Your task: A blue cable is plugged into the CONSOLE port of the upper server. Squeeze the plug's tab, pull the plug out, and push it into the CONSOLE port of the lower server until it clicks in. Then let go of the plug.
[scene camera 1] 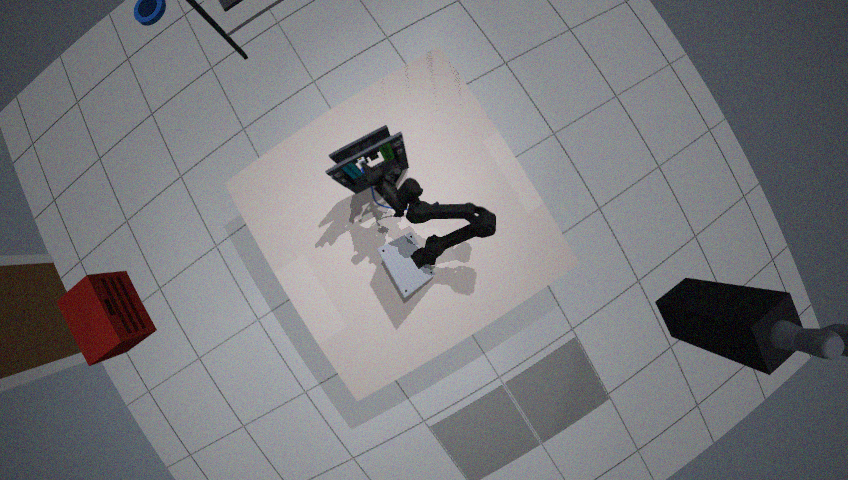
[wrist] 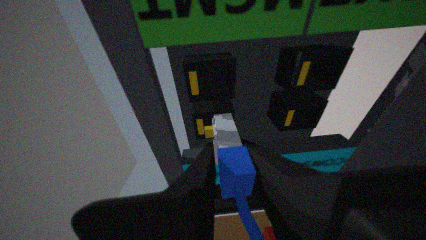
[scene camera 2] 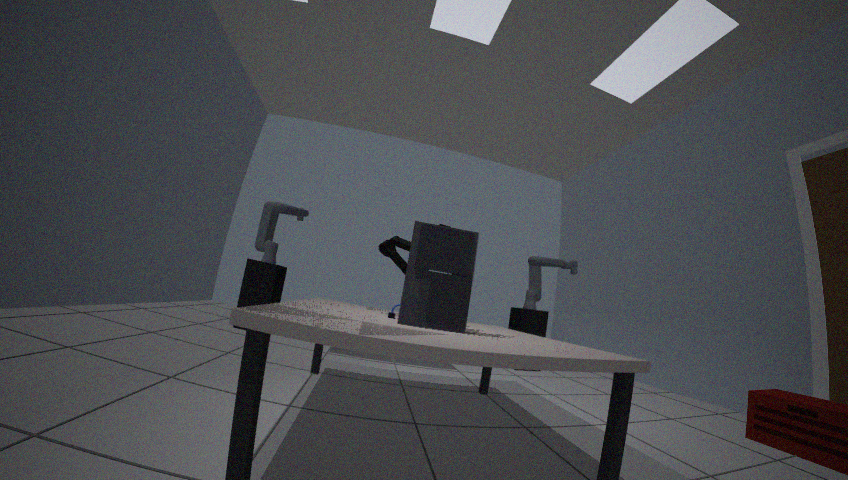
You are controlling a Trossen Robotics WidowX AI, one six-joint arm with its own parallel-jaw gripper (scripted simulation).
One and the same spot on a server rack: [wrist: 126,39] is [scene camera 1: 379,146].
